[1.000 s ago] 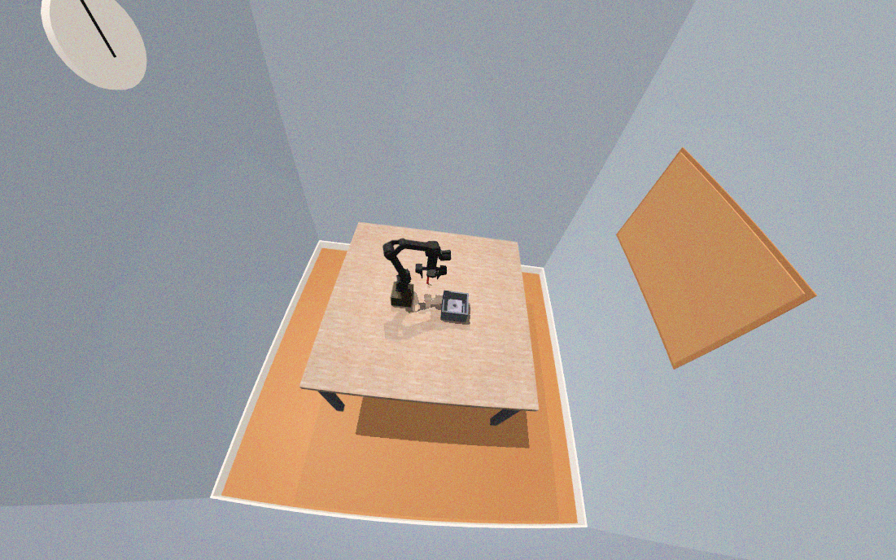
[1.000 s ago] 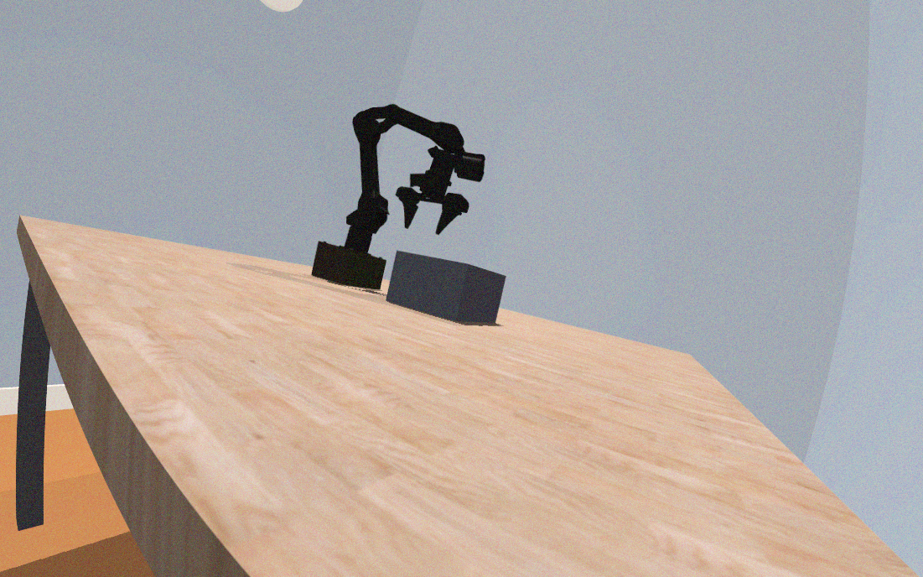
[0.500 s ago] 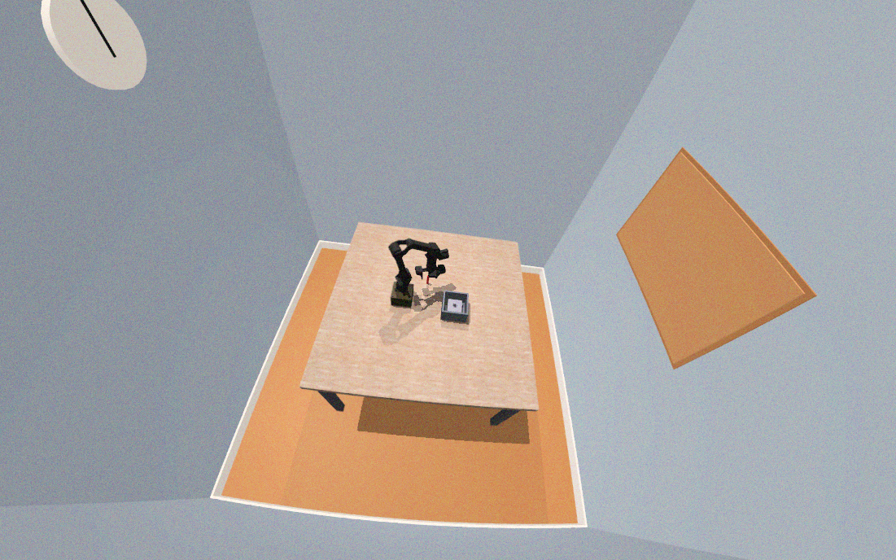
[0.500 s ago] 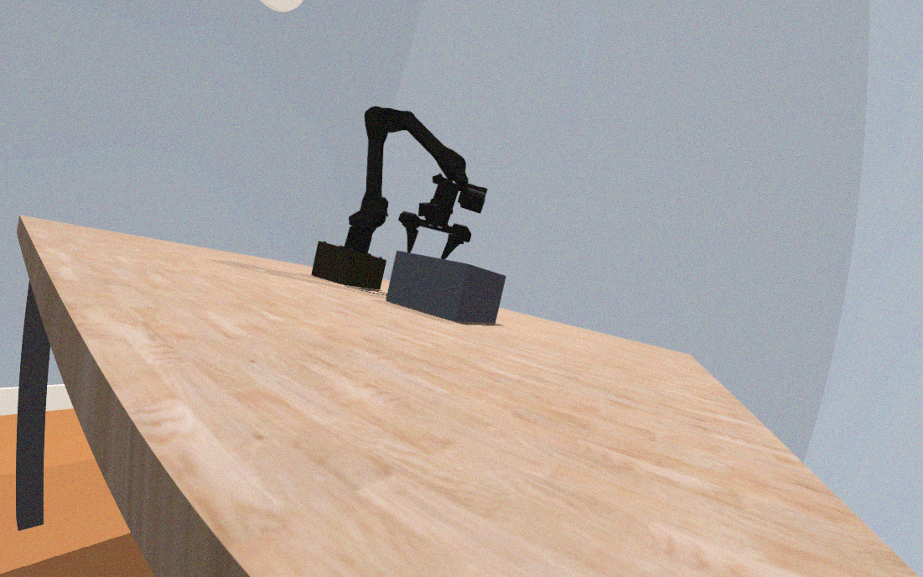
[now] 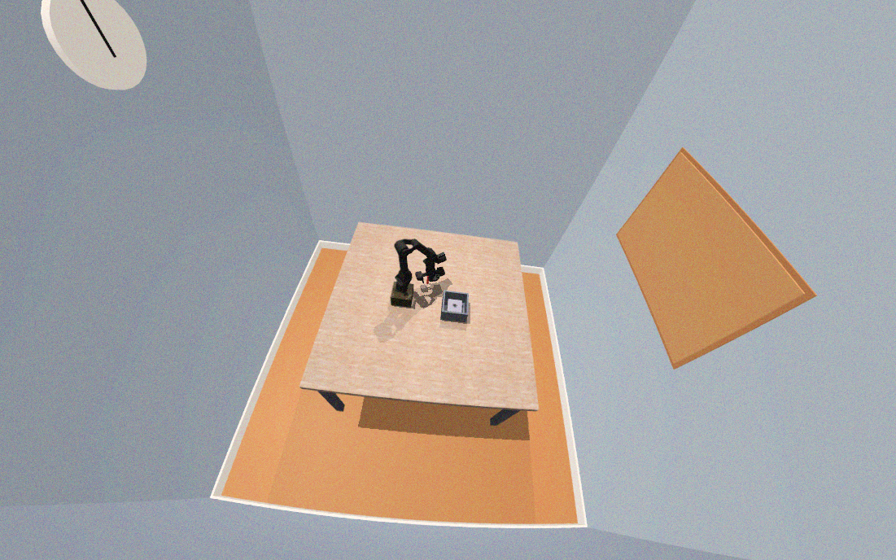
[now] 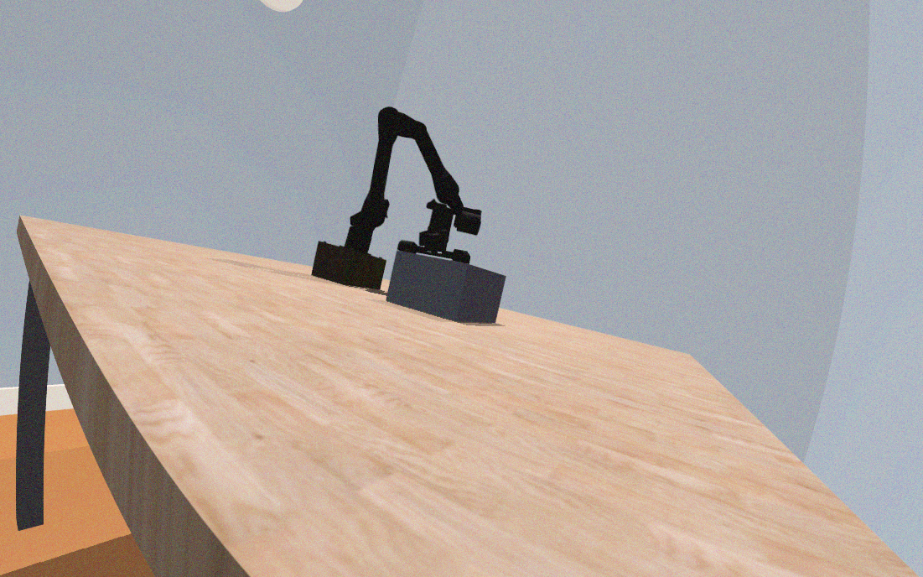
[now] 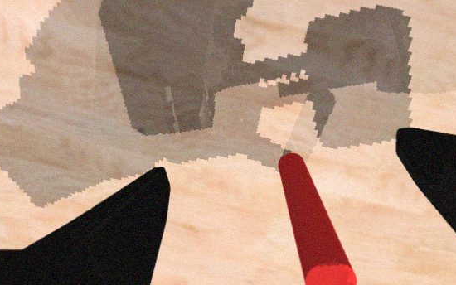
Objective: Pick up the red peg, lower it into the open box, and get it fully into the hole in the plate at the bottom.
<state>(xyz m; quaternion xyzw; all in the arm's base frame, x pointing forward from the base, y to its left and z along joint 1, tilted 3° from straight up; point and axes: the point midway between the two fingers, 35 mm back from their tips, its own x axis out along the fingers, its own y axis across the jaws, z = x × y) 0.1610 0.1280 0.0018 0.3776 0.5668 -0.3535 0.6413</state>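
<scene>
The red peg lies 20 mm to the left of my gripper tip and 20 mm behind it. From my gripper tip the other things lie so: dark grey box: 190 mm ahead, 160 mm to the right, 10 mm below.
</scene>
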